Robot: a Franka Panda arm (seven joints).
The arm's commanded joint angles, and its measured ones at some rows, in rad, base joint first. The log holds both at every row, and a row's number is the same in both.
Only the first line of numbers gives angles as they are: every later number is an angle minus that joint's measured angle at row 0.
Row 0, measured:
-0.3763 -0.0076 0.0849 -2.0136 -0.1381 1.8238 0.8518
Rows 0 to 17, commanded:
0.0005 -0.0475 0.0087 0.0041 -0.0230 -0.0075 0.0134
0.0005 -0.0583 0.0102 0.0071 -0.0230 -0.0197 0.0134
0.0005 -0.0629 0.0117 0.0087 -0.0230 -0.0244 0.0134
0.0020 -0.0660 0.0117 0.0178 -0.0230 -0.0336 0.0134
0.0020 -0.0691 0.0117 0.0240 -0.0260 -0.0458 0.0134
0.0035 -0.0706 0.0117 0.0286 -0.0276 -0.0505 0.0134
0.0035 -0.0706 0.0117 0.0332 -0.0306 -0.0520 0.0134
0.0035 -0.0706 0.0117 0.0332 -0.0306 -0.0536 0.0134
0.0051 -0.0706 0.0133 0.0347 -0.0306 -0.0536 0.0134
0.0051 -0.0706 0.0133 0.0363 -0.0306 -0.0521 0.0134
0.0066 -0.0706 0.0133 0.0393 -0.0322 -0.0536 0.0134
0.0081 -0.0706 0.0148 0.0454 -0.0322 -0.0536 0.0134
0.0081 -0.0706 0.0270 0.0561 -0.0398 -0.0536 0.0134
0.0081 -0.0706 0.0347 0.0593 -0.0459 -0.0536 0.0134
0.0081 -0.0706 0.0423 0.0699 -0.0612 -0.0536 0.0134
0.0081 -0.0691 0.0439 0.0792 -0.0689 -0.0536 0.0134
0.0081 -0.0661 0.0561 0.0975 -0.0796 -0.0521 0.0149
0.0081 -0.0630 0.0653 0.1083 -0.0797 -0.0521 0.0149
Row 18, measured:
0.0066 -0.0701 0.0290 0.0493 -0.0398 -0.0301 0.0000
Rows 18 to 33, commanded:
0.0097 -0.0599 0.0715 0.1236 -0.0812 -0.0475 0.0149
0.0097 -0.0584 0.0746 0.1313 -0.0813 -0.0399 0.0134
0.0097 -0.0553 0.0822 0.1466 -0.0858 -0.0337 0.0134
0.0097 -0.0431 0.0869 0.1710 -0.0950 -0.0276 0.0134
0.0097 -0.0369 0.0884 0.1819 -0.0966 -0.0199 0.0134
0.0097 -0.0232 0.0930 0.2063 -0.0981 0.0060 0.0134
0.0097 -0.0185 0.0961 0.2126 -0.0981 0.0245 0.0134
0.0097 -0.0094 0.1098 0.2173 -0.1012 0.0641 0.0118
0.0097 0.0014 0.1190 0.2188 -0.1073 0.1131 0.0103
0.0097 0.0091 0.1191 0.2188 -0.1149 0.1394 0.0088
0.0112 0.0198 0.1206 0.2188 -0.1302 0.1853 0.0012
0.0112 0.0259 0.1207 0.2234 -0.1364 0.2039 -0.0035
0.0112 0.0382 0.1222 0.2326 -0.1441 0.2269 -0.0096
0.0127 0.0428 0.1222 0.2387 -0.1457 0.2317 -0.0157
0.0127 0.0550 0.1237 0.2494 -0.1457 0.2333 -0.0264
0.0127 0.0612 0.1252 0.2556 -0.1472 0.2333 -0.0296
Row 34, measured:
0.0123 0.0174 0.1166 0.2026 -0.1199 0.2145 -0.0042
